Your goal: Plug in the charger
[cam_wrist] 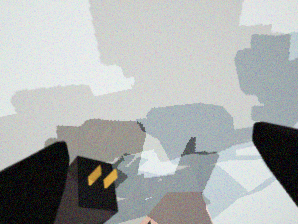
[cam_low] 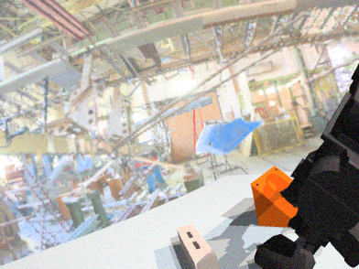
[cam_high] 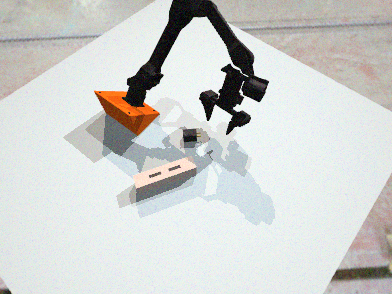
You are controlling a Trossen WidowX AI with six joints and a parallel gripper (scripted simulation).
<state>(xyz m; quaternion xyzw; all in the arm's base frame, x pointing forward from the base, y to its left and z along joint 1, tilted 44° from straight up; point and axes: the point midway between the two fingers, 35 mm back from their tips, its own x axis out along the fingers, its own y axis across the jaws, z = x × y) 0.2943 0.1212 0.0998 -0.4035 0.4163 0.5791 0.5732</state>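
My gripper tip is 70 mm to the left of the two-prong charger, 50 mm past it and 20 mm above it.
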